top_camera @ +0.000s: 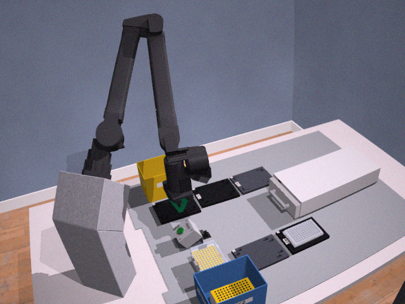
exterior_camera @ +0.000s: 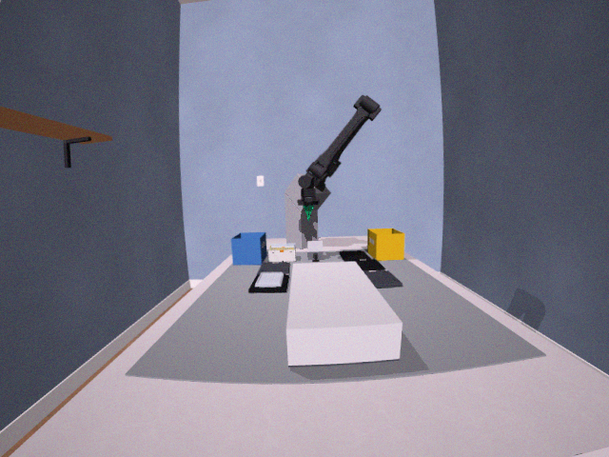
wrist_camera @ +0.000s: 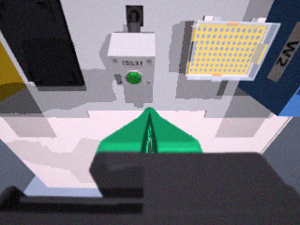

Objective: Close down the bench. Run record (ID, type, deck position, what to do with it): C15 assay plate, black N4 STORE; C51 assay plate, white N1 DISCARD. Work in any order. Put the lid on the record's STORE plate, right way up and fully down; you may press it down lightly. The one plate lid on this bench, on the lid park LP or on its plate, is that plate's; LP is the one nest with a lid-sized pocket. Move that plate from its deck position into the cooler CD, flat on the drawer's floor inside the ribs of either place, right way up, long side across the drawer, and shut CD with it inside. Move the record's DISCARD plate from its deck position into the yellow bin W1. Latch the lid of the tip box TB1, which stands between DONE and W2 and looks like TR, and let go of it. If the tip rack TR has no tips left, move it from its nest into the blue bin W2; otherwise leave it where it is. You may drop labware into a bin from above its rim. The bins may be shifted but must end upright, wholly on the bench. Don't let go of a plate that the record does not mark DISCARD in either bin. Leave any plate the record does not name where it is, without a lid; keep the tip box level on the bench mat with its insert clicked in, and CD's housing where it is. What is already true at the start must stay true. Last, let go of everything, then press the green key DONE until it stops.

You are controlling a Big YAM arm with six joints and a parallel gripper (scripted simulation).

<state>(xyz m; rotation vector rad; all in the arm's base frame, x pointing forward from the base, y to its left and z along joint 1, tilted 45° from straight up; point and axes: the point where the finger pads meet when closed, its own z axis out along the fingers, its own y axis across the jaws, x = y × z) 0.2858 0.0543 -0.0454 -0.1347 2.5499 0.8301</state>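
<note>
The green key DONE lies 12 cm below my hand, 2 cm to the left of it and 1 cm behind it. Also, from my hand: blue bin W2: 26 cm to the right, 15 cm below, 10 cm ahead; then tip box TB1: 14 cm below, 11 cm to the right, 7 cm ahead; then tip rack TR: 29 cm to the right, 14 cm below, 11 cm ahead.
</note>
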